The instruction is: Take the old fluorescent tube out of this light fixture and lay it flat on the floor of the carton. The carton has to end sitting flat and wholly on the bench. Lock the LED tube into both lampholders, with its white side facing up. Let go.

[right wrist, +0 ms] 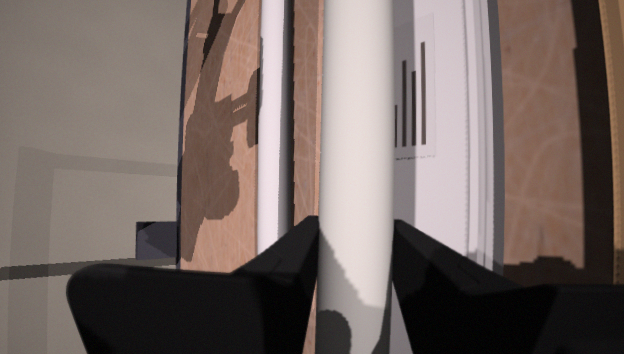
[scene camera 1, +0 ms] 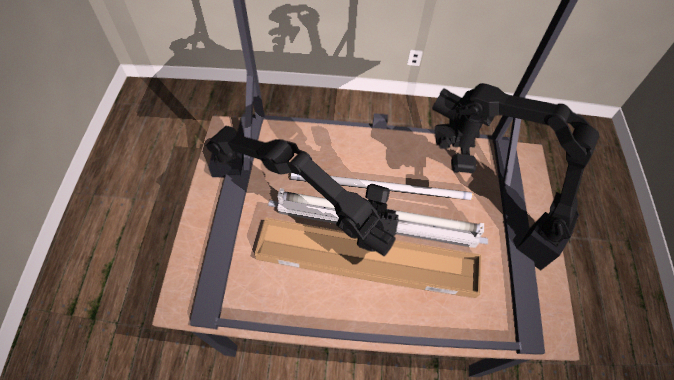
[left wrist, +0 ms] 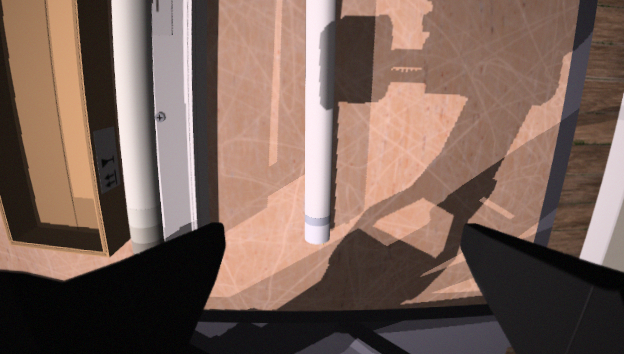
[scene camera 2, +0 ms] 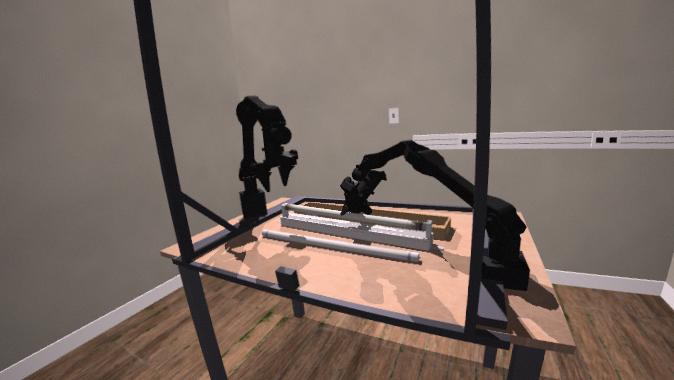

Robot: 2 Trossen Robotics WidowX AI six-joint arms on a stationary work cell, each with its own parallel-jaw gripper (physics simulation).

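Observation:
The old fluorescent tube (scene camera 1: pixel 435 220) (scene camera 2: pixel 320 212) (left wrist: pixel 135 125) (right wrist: pixel 357 125) lies along the light fixture (scene camera 1: pixel 435 233) (scene camera 2: pixel 360 232) (left wrist: pixel 175 150) (right wrist: pixel 445 200), its ends at the two lampholders. My right gripper (scene camera 2: pixel 356 212) (right wrist: pixel 353 229) is shut on this tube near its middle, tilted; in scene camera 1 its arm hides the grip. The LED tube (scene camera 1: pixel 435 191) (scene camera 2: pixel 340 245) (left wrist: pixel 318 150) (right wrist: pixel 272 125) lies on the bench beside the fixture. My left gripper (scene camera 2: pixel 277 188) (left wrist: pixel 344 235) is open and empty, high above the bench near an LED tube end. The carton (scene camera 1: pixel 360 270) (scene camera 2: pixel 440 230) (left wrist: pixel 95 75) stands upright on the bench.
The carton is on the fixture's other side from the LED tube, close and roughly parallel to it. Dark frame rails (scene camera 1: pixel 370 334) (scene camera 2: pixel 375 311) border the bench (scene camera 1: pixel 300 305), and upright posts (scene camera 2: pixel 481 150) rise from its sides. A small dark block (scene camera 1: pixel 380 120) (scene camera 2: pixel 287 278) sits on one rail.

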